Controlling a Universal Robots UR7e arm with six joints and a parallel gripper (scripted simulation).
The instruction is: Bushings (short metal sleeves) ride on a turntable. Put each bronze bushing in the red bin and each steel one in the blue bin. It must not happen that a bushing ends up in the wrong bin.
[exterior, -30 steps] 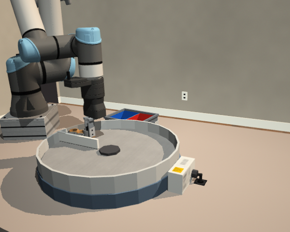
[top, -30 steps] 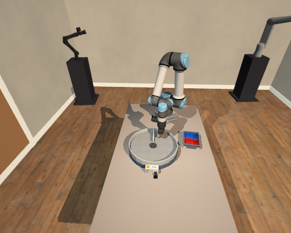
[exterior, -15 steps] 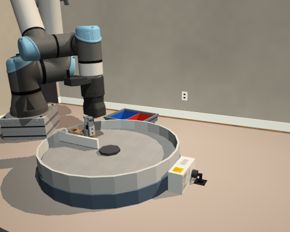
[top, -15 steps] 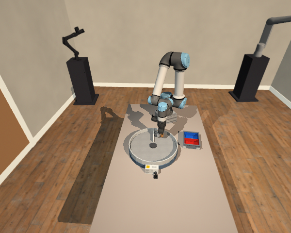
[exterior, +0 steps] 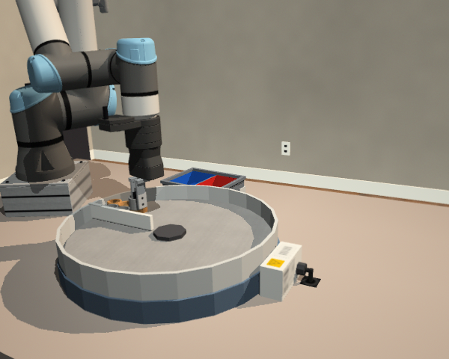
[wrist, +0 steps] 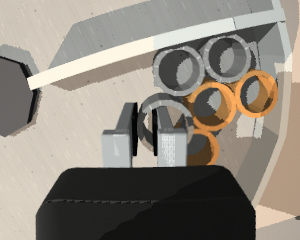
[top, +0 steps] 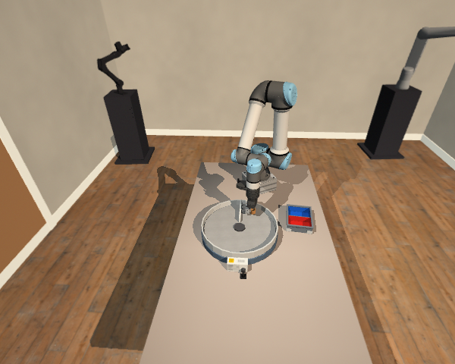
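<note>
Right now the bin is 310 mm to the left of my hand, 70 mm below it and 10 mm ahead of it. The rest, counted from my hand: round turntable (100 mm ahead, 50 mm to the right, 40 mm below).
</note>
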